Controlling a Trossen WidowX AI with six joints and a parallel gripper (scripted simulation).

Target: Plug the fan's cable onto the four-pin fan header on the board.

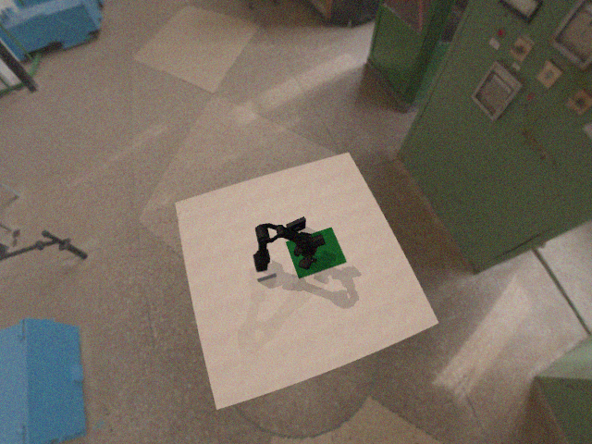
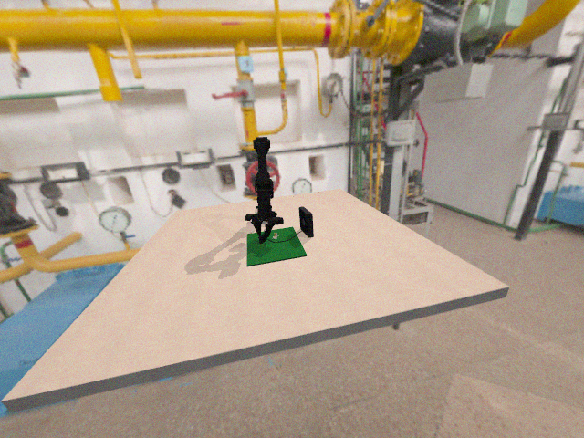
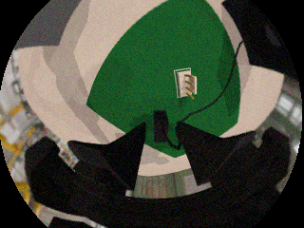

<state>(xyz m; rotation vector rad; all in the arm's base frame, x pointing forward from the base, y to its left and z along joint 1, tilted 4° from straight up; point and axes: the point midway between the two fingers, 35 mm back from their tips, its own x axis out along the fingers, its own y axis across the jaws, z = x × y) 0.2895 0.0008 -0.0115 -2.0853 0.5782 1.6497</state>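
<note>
My gripper tip is 4 cm short of the green board, 4 cm to the right of it and 4 cm above it. Round my gripper tip: dark plug 1 cm ahead, 1 cm to the right; black fan 5 cm behind, 20 cm to the left, 3 cm above.
</note>
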